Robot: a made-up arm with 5 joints. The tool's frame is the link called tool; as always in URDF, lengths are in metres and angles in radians. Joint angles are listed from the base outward.
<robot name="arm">
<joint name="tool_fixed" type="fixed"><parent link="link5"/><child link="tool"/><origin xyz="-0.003 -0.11 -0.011" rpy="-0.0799 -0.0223 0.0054"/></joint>
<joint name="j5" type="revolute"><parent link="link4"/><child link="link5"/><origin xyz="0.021 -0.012 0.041"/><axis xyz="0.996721 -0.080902 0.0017"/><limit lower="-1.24" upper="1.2"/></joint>
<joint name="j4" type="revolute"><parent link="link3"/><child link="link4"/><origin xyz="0.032 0.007 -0.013"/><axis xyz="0 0 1"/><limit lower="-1.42" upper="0.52"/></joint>
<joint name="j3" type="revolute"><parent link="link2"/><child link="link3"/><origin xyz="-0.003 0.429 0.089"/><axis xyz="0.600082 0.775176 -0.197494"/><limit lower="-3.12" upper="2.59"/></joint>
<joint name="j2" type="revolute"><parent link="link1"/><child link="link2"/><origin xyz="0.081 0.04 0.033"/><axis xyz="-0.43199 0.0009 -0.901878"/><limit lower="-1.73" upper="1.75"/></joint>
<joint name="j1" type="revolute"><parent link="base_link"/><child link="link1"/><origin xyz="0.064 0.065 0.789"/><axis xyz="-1 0 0"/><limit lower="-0.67" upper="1.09"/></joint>
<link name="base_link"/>
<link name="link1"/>
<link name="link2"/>
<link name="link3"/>
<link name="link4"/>
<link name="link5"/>
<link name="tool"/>
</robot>
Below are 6 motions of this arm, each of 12 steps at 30 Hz.
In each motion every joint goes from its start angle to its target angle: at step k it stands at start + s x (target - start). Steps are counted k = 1, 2, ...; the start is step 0. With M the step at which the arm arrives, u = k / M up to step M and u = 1 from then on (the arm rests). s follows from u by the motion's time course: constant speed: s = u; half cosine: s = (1 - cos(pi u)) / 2; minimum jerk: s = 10 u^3 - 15 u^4 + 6 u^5.
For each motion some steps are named. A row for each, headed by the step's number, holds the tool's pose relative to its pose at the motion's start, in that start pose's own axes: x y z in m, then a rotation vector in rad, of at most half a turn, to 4 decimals.
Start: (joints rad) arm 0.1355 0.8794 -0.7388 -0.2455 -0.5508
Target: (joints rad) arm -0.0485 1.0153 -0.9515 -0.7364 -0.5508
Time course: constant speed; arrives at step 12
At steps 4, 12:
4: 0.0024 -0.0022 -0.0030 -0.0218 0.0913 -0.1439
12: 0.0064 0.0053 -0.0080 -0.0640 0.2588 -0.4280

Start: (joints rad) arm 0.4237 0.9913 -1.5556 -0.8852 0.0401
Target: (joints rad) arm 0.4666 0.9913 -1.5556 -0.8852 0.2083
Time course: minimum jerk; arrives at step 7
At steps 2, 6, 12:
2: -0.0018 0.0009 -0.0020 0.0233 -0.0081 0.0005
6: -0.0118 0.0073 -0.0135 0.1573 -0.0539 0.0064
12: -0.0120 0.0075 -0.0139 0.1610 -0.0551 0.0067

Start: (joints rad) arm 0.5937 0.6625 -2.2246 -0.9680 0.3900
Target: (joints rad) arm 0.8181 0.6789 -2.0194 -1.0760 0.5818
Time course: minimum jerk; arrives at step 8
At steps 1, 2, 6, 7, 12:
1: -0.0011 0.0008 0.0005 0.0028 0.0000 -0.0002
2: -0.0073 0.0051 0.0029 0.0176 -0.0003 -0.0013
6: -0.0679 0.0395 0.0238 0.1443 -0.0082 -0.0116
7: -0.0750 0.0428 0.0259 0.1575 -0.0097 -0.0127
12: -0.0763 0.0434 0.0263 0.1598 -0.0101 -0.0129

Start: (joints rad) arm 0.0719 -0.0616 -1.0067 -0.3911 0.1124
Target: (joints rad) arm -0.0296 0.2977 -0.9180 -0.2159 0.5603
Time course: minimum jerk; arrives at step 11
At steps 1, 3, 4, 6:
1: 0.0005 0.0004 -0.0009 0.0012 0.0008 0.0000
3: 0.0095 0.0067 -0.0184 0.0242 0.0167 0.0000
4: 0.0187 0.0126 -0.0371 0.0487 0.0343 -0.0014
6: 0.0409 0.0246 -0.0870 0.1148 0.0836 -0.0119

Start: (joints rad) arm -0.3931 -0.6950 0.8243 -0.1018 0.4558
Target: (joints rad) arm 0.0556 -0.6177 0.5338 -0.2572 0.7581
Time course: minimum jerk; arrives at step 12
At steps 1, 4, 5, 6, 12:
1: 0.0007 -0.0002 -0.0004 -0.0007 -0.0020 -0.0020
4: 0.0274 -0.0115 -0.0181 -0.0291 -0.0852 -0.0766
5: 0.0453 -0.0208 -0.0295 -0.0502 -0.1426 -0.1215
6: 0.0654 -0.0331 -0.0416 -0.0760 -0.2084 -0.1669
12: 0.1295 -0.0860 -0.0754 -0.1766 -0.4283 -0.2763

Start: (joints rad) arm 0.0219 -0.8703 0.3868 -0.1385 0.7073
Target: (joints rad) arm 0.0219 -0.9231 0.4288 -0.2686 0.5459
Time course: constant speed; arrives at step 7
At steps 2, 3, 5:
2: -0.0092 -0.0018 0.0064 -0.0410 0.0013 -0.0279
3: -0.0139 -0.0026 0.0096 -0.0618 0.0026 -0.0420
5: -0.0232 -0.0040 0.0162 -0.1037 0.0064 -0.0702

